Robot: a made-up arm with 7 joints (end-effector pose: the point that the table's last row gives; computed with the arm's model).
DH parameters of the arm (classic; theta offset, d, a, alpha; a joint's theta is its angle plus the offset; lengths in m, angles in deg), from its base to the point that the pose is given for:
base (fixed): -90 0.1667 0 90
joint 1: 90 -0.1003 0.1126 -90
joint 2: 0 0.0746 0.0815 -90
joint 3: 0 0.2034 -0.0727 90
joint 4: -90 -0.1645 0.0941 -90
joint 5: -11.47 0 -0.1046 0
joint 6: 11.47 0.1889 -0.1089 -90
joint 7: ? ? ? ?
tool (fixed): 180 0.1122 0 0
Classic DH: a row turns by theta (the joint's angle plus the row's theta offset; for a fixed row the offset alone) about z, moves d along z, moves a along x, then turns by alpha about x.
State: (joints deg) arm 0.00 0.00 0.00 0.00 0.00 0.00 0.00
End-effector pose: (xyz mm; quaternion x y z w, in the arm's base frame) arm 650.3 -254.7 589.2 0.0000 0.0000 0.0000 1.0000
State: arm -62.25 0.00 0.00 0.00 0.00 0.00 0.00
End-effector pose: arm 650.3 -492.5 138.0 0.5169 0.0000 0.0000 0.8560
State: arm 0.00 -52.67 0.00 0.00 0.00 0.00 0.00
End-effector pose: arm 187.4 -254.7 904.6 0.0000 -0.4436 0.0000 0.8962
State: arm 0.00 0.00 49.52 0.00 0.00 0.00 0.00
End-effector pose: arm 650.3 -312.9 258.6 0.4188 0.0000 0.0000 0.9081
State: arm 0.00 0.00 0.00 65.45 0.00 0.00 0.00
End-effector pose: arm 721.6 -254.7 97.9 0.0000 0.5406 0.0000 0.8413
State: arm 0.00 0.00 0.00 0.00 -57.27 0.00 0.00
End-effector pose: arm 309.2 -549.7 589.2 0.0000 0.0000 -0.4792 0.8777
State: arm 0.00 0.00 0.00 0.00 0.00 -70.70 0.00
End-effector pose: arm 288.0 -477.5 589.2 0.0000 0.0000 -0.5786 0.8156
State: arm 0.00 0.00 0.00 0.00 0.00 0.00 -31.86
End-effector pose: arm 675.0 -254.7 451.3 0.0000 0.2745 0.0000 0.9616
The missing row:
joint 7: 0 0.144 -0.2293 90
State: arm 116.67 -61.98 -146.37 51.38 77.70 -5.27 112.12
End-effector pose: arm 257.1 424.1 -371.1 0.8751 0.1374 -0.4128 0.2121
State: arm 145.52 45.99 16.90 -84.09 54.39 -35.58 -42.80
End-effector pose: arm 429.2 246.2 26.3 -0.9541 0.0333 -0.0300 0.2961
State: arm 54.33 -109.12 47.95 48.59 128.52 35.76 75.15
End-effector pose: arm -388.8 251.0 494.9 -0.2827 -0.4831 -0.8024 0.2071
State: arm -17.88 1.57 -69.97 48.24 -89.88 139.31 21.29
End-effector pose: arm 709.4 -37.8 502.1 -0.1723 0.3519 0.2217 0.8929
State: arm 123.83 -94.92 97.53 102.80 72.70 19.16 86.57
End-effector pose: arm -9.6 390.5 -509.1 0.2826 0.7284 0.2346 0.5784
